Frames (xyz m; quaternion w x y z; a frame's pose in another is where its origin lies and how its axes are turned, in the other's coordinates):
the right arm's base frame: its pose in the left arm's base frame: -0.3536 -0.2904 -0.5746 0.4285 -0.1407 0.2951 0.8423
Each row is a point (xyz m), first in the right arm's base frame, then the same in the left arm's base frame.
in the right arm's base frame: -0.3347 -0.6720 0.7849
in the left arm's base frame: 0.3983 0.2888 -0.0466
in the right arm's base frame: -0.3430 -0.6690 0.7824
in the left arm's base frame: 0.4008 0.2806 -0.0433
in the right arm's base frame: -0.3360 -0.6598 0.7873
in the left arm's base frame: 0.3893 0.2839 -0.0394
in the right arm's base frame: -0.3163 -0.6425 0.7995
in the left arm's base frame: 0.3639 0.2961 -0.0330
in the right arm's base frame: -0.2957 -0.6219 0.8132
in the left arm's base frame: 0.3353 0.3082 -0.0245
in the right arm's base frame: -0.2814 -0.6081 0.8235
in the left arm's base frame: 0.3159 0.3174 -0.0183
